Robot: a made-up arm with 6 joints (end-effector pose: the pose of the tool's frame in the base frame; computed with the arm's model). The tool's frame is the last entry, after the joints. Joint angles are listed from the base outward.
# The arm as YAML. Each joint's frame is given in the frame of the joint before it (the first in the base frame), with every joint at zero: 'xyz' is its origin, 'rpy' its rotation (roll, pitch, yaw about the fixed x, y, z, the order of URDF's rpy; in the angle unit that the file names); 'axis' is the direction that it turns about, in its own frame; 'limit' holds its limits. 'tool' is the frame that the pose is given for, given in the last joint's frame.
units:
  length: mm
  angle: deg
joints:
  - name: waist
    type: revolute
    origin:
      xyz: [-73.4, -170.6, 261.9]
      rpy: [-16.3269, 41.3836, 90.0]
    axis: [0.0, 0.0, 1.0]
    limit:
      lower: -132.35
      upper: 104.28
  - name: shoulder
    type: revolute
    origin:
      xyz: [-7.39, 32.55, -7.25]
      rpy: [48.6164, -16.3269, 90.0]
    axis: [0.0, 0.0, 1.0]
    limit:
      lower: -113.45
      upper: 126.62
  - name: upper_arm
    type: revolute
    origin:
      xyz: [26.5, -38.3, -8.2]
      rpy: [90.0, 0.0, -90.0]
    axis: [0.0, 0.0, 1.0]
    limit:
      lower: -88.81
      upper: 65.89
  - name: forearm
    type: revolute
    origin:
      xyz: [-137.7, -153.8, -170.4]
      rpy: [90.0, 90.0, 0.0]
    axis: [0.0, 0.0, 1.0]
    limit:
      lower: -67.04
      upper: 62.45
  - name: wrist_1
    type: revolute
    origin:
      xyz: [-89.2, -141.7, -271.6]
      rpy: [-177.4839, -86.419, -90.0]
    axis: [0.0, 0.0, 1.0]
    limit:
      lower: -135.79
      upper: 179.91
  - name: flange
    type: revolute
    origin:
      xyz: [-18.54, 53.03, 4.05]
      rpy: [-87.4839, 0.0, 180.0]
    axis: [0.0, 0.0, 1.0]
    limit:
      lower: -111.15
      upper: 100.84
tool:
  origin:
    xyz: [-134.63, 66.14, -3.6]
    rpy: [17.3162, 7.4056, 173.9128]
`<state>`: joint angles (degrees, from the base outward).
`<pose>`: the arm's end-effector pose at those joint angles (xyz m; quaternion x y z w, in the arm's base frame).
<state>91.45 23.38 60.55 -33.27 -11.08 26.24</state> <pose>0.1317 -0.2375 0.2601 -0.0290 0.2497 -0.4828 0.8389</pose>
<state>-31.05 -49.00 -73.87 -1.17 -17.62 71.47</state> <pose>-0.0371 0.2082 0.2738 -0.5513 -0.8004 -0.0451 0.2310</pose>
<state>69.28 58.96 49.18 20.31 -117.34 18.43</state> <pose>0.1792 -0.0482 0.4946 -0.5445 -0.6672 -0.2684 0.4316</pose>
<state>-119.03 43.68 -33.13 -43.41 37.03 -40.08</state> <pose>0.0090 -0.0497 0.3062 -0.6700 0.1647 0.6854 0.2328</pose>
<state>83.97 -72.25 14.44 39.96 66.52 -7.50</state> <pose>-0.1378 -0.3498 0.5498 0.9120 0.1409 0.3341 0.1918</pose>
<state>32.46 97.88 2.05 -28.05 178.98 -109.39</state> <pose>0.0743 -0.1447 0.3309 0.4426 -0.7666 0.1661 0.4347</pose>
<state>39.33 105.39 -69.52 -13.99 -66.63 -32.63</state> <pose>-0.1039 -0.0354 0.3749 0.0651 -0.2339 -0.0474 0.9689</pose>
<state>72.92 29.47 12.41 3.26 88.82 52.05</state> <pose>0.0563 0.1294 0.3612 0.6569 0.5020 0.0886 0.5555</pose>
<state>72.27 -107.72 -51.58 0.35 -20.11 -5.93</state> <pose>-0.2775 -0.2170 0.2567 0.7736 -0.6308 0.0313 0.0522</pose>
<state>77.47 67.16 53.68 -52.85 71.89 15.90</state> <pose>-0.0855 -0.1277 0.2069 0.0548 0.4887 -0.8167 0.3020</pose>
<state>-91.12 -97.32 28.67 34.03 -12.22 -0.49</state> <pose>-0.0260 -0.0799 -0.0424 -0.1405 0.5337 -0.6605 0.5091</pose>
